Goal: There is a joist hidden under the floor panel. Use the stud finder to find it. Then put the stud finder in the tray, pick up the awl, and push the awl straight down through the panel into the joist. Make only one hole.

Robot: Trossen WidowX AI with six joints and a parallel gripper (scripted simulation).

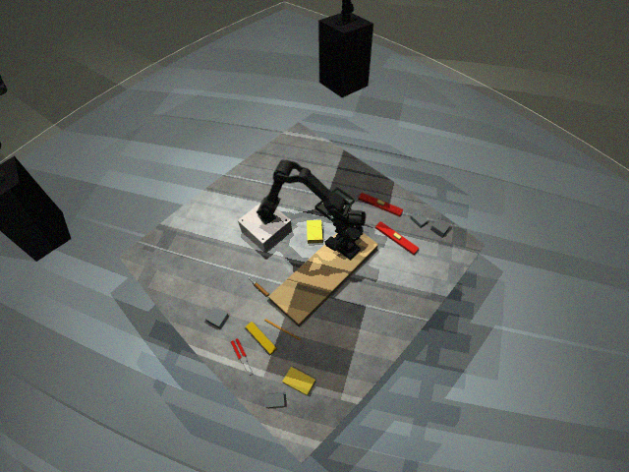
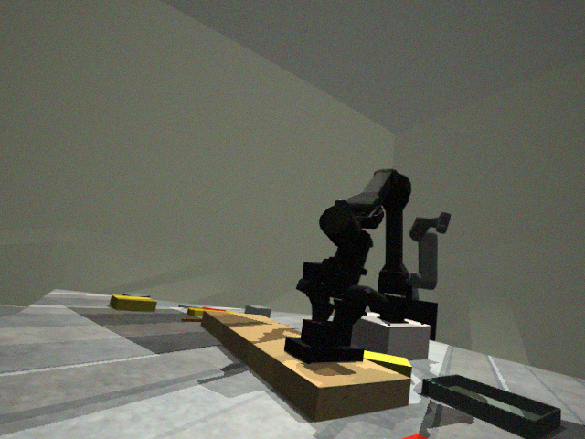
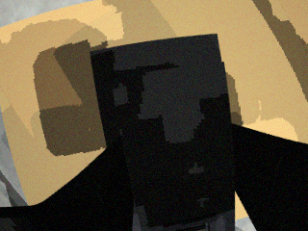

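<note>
Now: the pencil 45 cm to the right of my gripper tip, 12 cm ahead of it and 6 cm below it. Round my gripper tip: stud finder: 2 cm behind, 2 cm above; awl: 42 cm to the right, 12 cm behind, 6 cm below; tray: 25 cm behind, 14 cm to the left, 5 cm below.
</note>
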